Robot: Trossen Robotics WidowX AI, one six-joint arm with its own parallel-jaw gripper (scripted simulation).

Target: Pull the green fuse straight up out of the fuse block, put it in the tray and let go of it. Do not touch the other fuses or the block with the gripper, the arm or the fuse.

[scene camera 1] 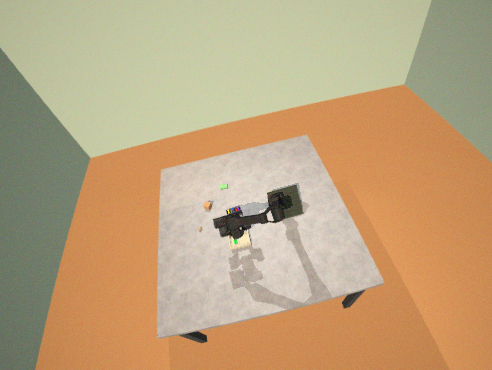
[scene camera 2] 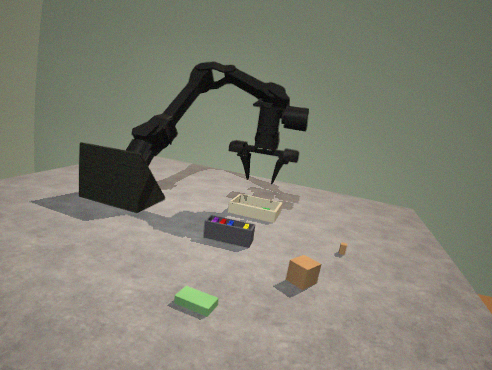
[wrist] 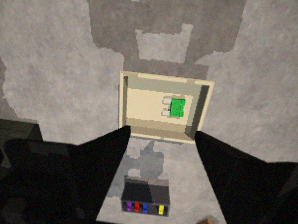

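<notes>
Beige tray (scene camera 2: pixel 249 206), also (wrist: pixel 141 95). My gripper (scene camera 2: pixel 259 181), also (wrist: pixel 162 132): open, holding nothing.
</notes>
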